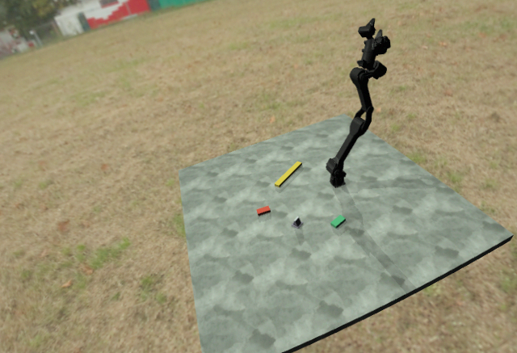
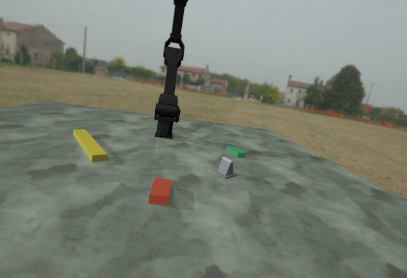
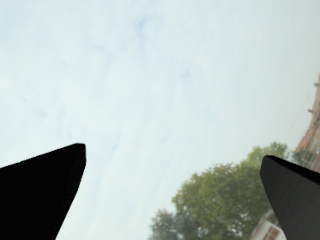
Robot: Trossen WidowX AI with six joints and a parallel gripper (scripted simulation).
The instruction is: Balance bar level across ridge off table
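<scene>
Now: gripper tip 49 cm short of the bar, 12 cm to the left of it and 73 cm above it. Also, from my gripper tip: green block 43 cm ahead, 33 cm to the left, 73 cm below; red block 72 cm ahead, 9 cm to the left, 73 cm below.
</scene>
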